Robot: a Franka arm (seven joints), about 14 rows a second.
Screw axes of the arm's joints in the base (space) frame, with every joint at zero. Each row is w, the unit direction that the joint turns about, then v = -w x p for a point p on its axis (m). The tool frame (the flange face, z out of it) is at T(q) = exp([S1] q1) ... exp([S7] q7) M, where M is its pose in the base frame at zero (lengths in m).
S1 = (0, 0, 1, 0, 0, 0)
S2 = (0, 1, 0, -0.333, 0, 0)
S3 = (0, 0, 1, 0, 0, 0)
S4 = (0, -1, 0, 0.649, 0, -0.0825)
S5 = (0, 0, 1, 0, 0, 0)
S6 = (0, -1, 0, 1.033, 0, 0)
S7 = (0, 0, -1, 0, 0.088, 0)
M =
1 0 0 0.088
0 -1 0 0
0 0 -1 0.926
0 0 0 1
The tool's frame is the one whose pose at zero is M.
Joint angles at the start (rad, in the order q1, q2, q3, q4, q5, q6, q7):
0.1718, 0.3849, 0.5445, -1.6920, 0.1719, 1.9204, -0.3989
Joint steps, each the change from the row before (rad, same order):
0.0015, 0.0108, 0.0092, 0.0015, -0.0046, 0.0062, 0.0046
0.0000, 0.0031, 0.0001, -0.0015, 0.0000, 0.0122, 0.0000
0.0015, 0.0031, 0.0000, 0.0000, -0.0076, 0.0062, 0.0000
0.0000, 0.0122, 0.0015, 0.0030, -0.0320, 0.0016, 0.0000
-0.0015, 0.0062, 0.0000, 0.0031, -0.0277, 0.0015, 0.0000
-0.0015, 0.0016, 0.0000, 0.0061, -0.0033, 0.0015, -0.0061
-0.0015, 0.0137, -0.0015, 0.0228, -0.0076, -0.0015, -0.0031
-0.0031, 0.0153, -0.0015, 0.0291, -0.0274, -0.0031, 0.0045
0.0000, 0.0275, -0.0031, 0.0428, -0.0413, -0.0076, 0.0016
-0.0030, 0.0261, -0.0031, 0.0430, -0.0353, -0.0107, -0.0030
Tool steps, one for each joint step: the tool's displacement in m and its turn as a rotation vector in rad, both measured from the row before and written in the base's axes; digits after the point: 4 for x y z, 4 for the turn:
-0.0022, 0.0050, -0.0039, 0.0015, 0.0034, 0.0053
0.0012, 0.0005, -0.0015, 0.0051, -0.0052, -0.0038
0.0005, 0.0007, -0.0015, -0.0020, -0.0066, 0.0027
0.0021, -0.0006, -0.0059, -0.0188, -0.0119, 0.0144
0.0028, -0.0018, -0.0026, -0.0156, -0.0151, 0.0098
0.0024, -0.0005, 0.0019, 0.0039, -0.0073, 0.0040
0.0072, -0.0005, 0.0019, 0.0063, -0.0081, -0.0011
0.0100, -0.0022, 0.0033, -0.0058, -0.0215, -0.0027
0.0131, -0.0020, 0.0014, -0.0117, -0.0261, 0.0048
0.0137, -0.0040, 0.0019, -0.0093, -0.0223, 0.0033

